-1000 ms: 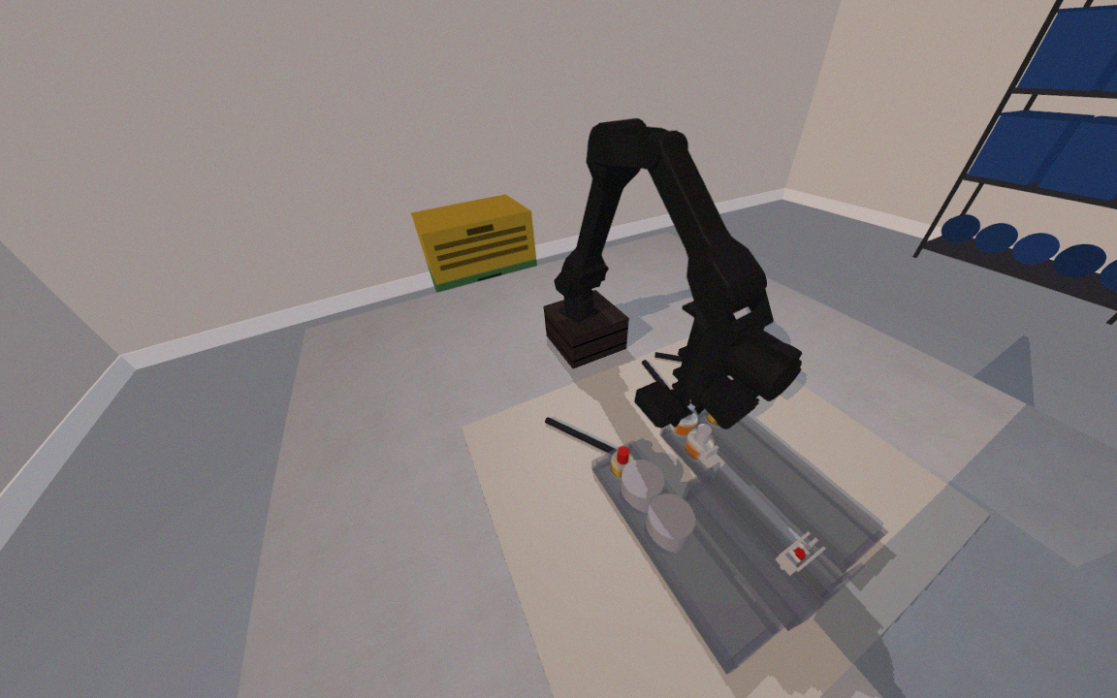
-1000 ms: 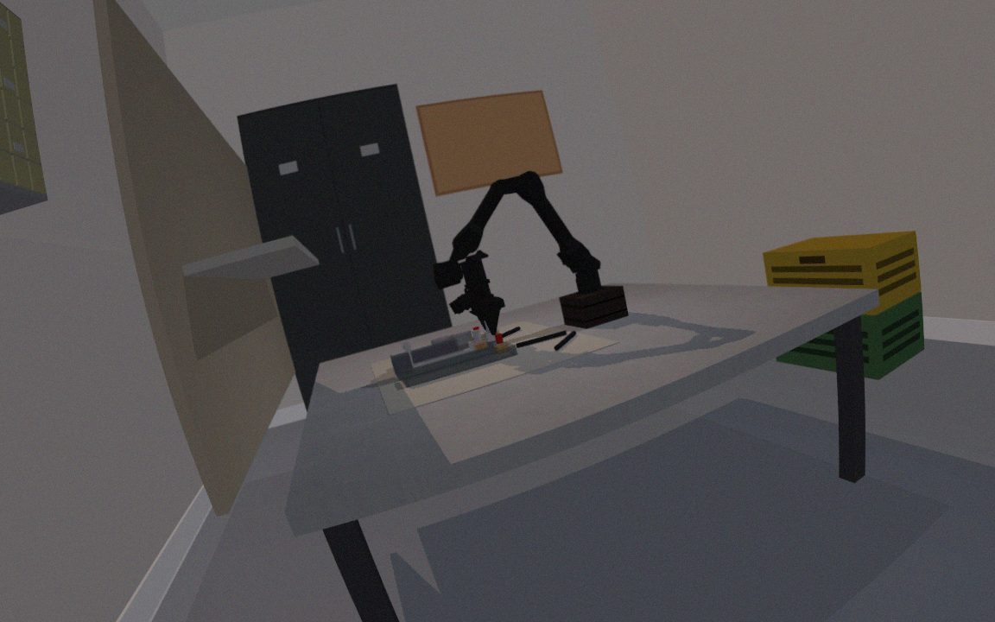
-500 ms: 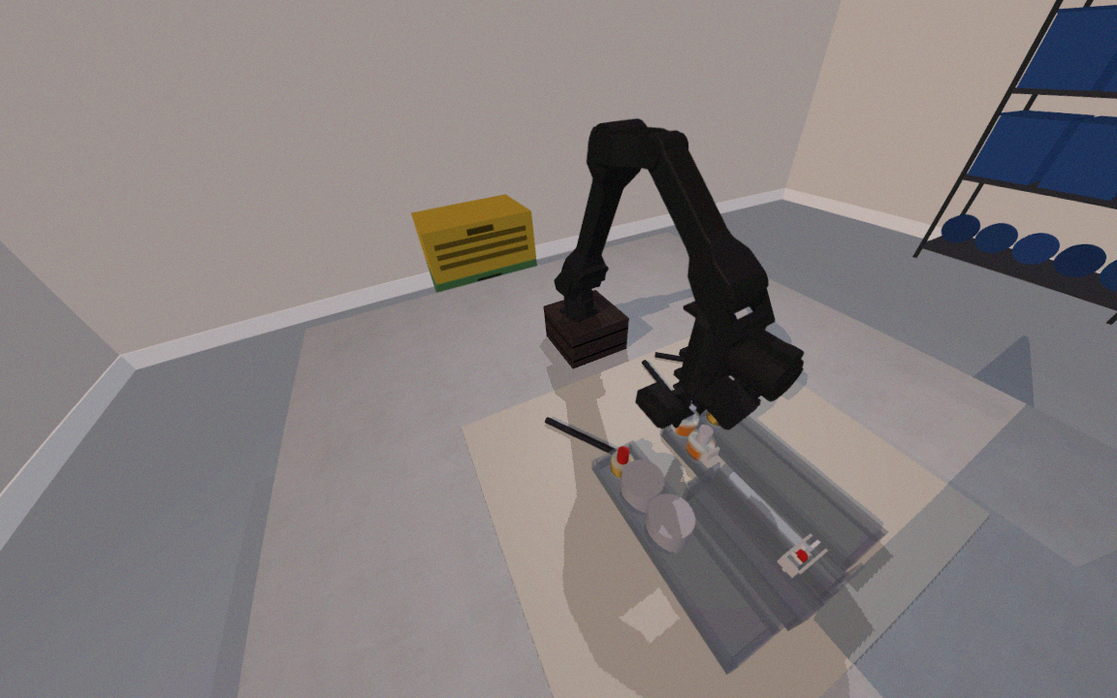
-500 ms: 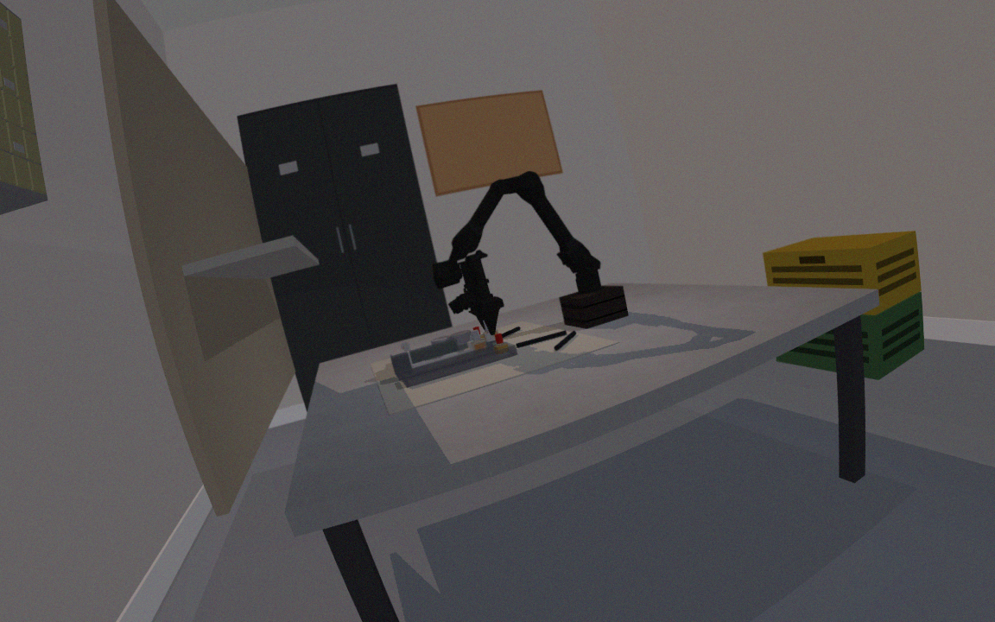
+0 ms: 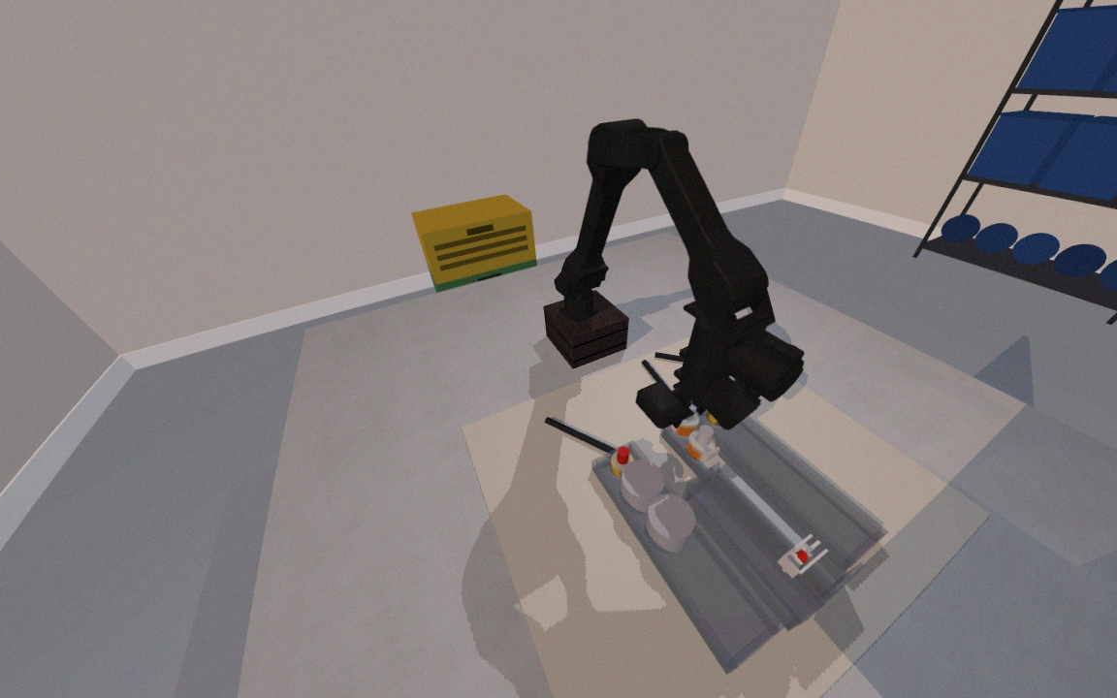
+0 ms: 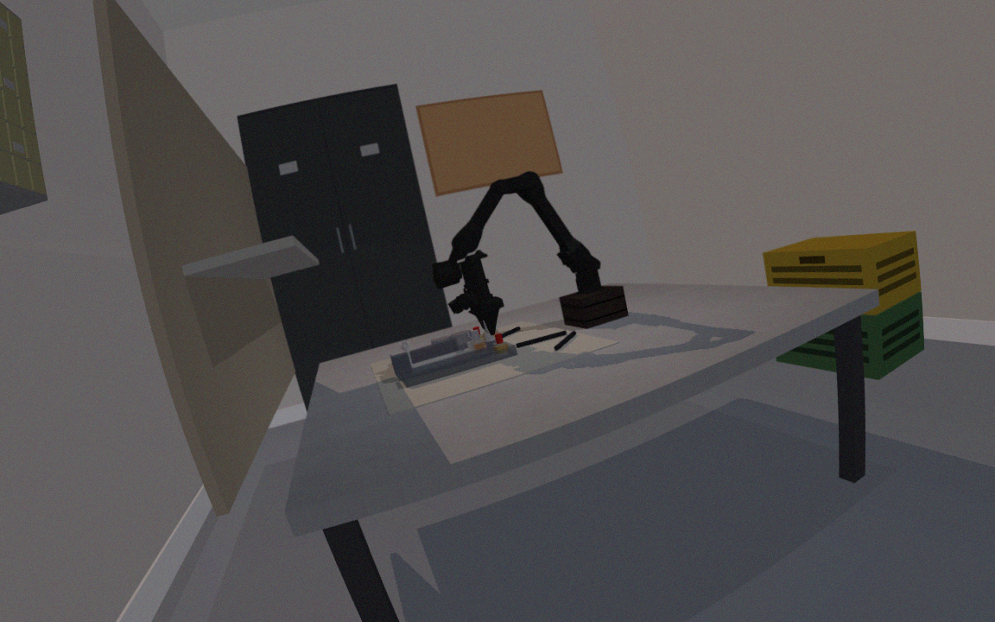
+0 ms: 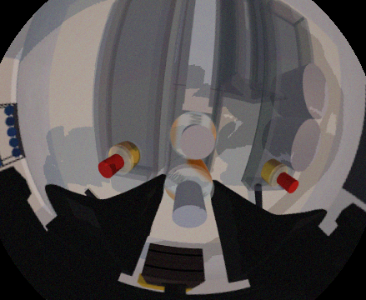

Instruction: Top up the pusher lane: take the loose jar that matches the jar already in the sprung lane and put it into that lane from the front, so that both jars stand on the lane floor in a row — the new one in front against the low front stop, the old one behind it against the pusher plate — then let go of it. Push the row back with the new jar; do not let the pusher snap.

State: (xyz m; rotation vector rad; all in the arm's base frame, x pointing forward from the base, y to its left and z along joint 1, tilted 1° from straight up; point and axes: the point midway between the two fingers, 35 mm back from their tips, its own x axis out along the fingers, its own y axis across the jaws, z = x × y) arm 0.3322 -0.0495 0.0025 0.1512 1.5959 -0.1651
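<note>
My gripper tip is 140 mm short of the rack, 50 mm to the left of it and 30 mm above it. Also, from my gripper tip: red mark (220 mm ahead, 80 mm to the right, 20 mm above).
</note>
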